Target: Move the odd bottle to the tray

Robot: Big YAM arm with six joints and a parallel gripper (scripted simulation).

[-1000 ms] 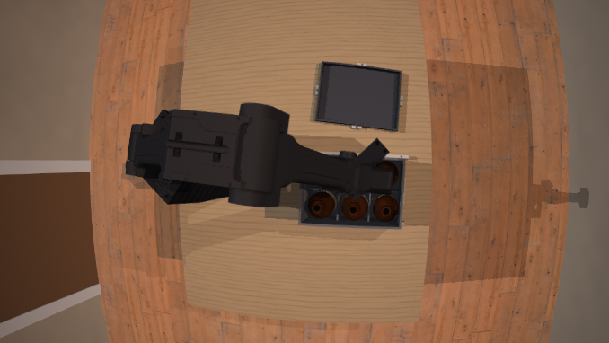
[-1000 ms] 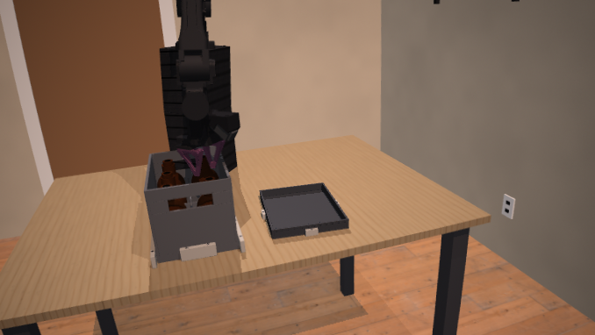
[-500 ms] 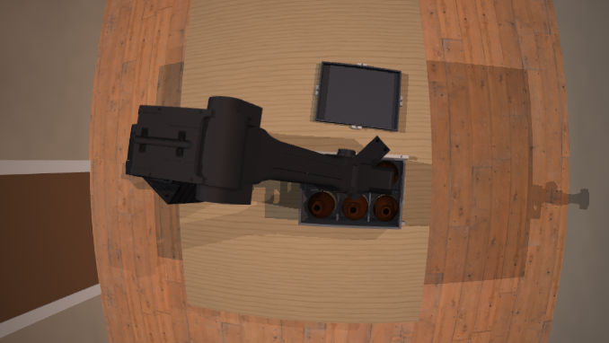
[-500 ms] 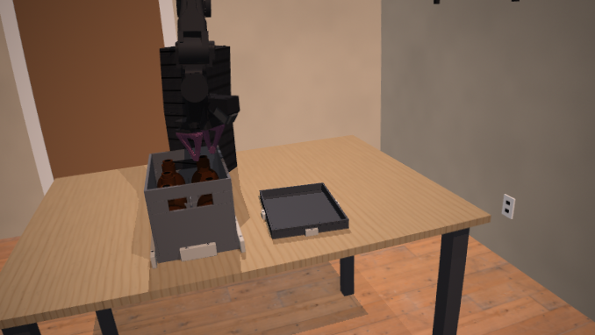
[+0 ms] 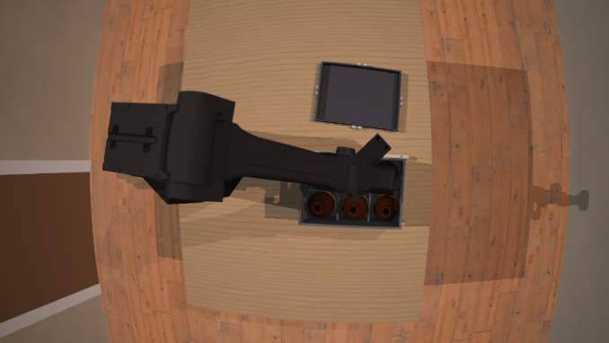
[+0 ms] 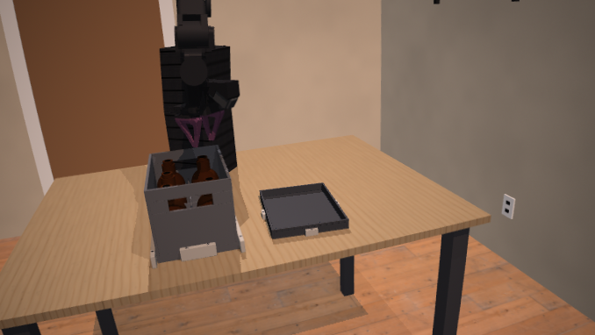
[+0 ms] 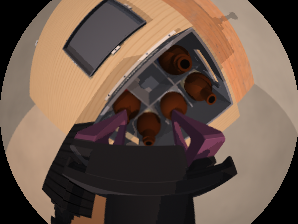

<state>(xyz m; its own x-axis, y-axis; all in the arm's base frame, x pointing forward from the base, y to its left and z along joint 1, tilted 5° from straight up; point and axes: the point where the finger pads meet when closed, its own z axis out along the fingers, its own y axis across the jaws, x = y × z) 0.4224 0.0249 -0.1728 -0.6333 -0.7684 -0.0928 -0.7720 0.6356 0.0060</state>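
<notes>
My gripper is now 5 cm to the left of the grey crate and 15 cm above it. The rest, counted from my hand: dark tray: 2 cm behind, 23 cm to the left, 22 cm below.
</notes>
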